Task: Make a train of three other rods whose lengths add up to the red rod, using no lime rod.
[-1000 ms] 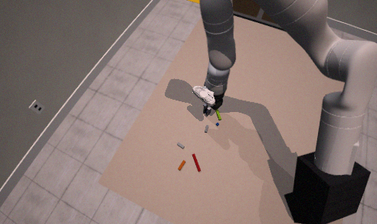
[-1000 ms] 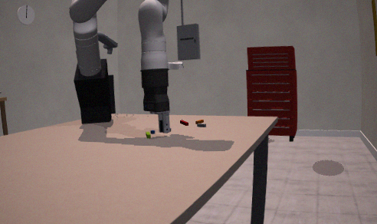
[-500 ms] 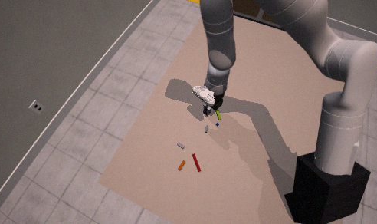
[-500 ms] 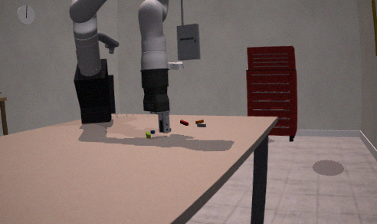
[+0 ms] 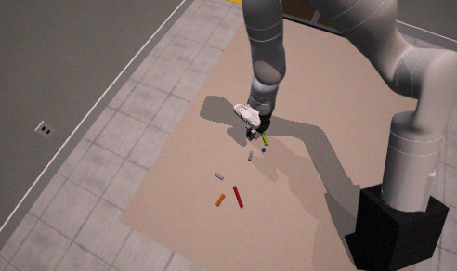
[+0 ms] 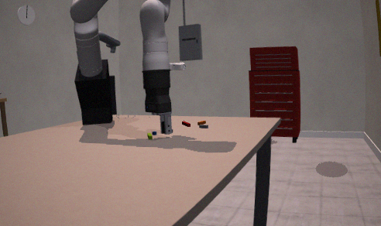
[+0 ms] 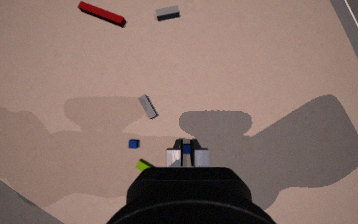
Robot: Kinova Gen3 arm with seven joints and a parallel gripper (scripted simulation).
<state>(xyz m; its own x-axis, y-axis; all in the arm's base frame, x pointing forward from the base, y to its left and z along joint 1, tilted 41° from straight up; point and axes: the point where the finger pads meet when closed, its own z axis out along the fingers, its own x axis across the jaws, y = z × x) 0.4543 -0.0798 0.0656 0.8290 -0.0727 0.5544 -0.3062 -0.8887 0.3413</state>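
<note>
The lime rod lies 5 cm behind my hand, 2 cm to the right of it and 3 cm below it. Round my hand: red rod: 5 cm behind, 21 cm to the left, 3 cm below; orange rod: 24 cm to the left, 3 cm below.
</note>
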